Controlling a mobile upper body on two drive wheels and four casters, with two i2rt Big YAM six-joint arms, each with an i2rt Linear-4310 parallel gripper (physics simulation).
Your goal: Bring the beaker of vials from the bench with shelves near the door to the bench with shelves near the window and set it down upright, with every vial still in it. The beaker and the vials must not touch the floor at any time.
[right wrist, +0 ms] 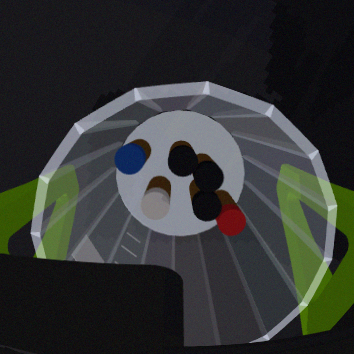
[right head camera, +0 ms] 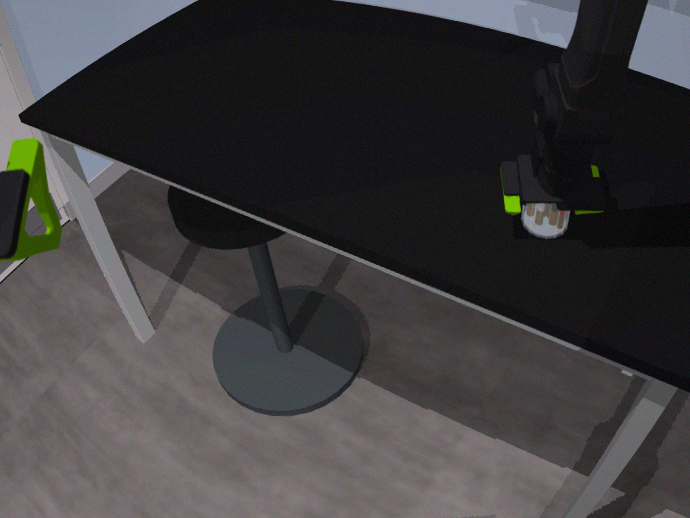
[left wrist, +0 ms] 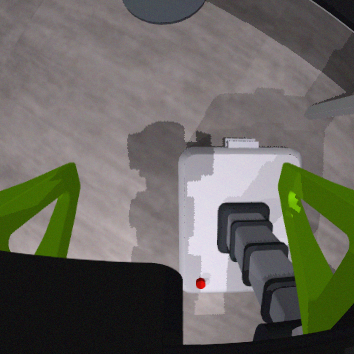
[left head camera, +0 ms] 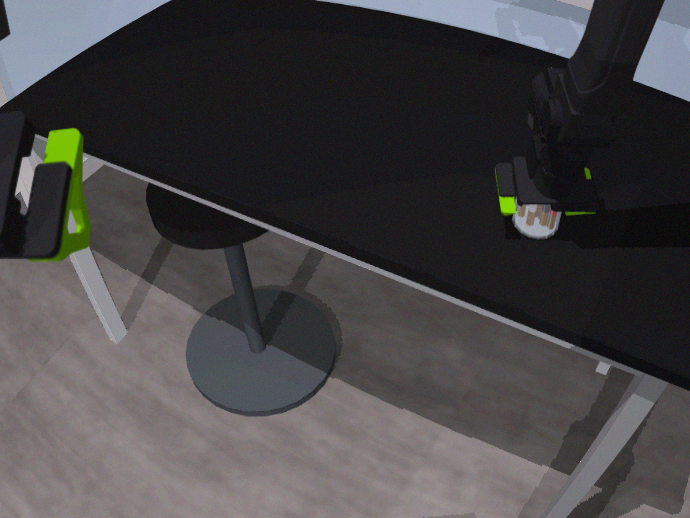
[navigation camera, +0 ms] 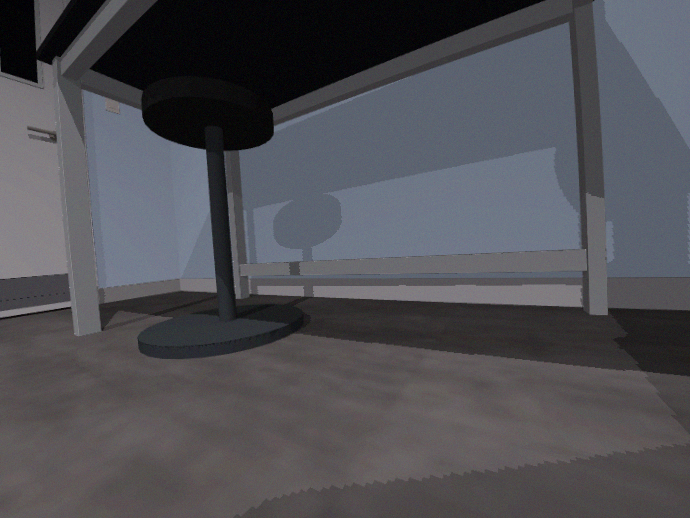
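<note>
A clear beaker (left head camera: 535, 231) (right head camera: 545, 232) (right wrist: 180, 122) stands upright on a black bench top (left head camera: 278, 111) (right head camera: 289, 111). Several vials (left head camera: 530, 217) (right head camera: 538, 216) (right wrist: 207, 175) with blue, white, black and red caps are inside. My right gripper (left head camera: 543, 210) (right head camera: 550, 209) (right wrist: 177, 175) is open and low around the beaker, one finger on each side; its body hides the beaker's upper part in the head views. My left gripper (left wrist: 178, 173) is open and empty, away from the beaker at the left, above the floor. No bench shelves show.
A dark round stool (left head camera: 260, 368) (right head camera: 287, 373) (navigation camera: 217, 334) stands partly under the bench's front edge. Light bench legs (left head camera: 100, 295) (right head camera: 114, 267) (navigation camera: 593, 223) reach the floor. My white base (left wrist: 205, 170) shows below the left gripper. A blue wall (navigation camera: 445, 206) stands behind the bench.
</note>
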